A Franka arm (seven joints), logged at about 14 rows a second.
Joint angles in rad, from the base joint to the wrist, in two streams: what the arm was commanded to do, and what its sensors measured. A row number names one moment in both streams.
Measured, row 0:
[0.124, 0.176, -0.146, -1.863, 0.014, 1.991, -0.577]
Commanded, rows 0 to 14:
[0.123, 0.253, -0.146, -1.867, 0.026, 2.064, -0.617]
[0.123, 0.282, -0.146, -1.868, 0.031, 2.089, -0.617]
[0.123, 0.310, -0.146, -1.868, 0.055, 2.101, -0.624]
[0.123, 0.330, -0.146, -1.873, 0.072, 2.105, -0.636]
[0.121, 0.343, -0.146, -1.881, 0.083, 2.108, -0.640]
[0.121, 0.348, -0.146, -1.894, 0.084, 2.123, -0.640]
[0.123, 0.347, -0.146, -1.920, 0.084, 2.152, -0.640]
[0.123, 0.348, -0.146, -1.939, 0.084, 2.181, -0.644]
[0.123, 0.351, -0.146, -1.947, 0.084, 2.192, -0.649]
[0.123, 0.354, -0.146, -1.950, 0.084, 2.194, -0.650]
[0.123, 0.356, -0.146, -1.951, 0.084, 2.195, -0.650]
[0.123, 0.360, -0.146, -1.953, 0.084, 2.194, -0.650]
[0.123, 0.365, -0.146, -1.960, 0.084, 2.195, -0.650]
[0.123, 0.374, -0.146, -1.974, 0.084, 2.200, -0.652]
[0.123, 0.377, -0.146, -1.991, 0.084, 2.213, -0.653]
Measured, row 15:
[0.124, 0.376, -0.145, -1.947, 0.062, 2.173, -0.625]
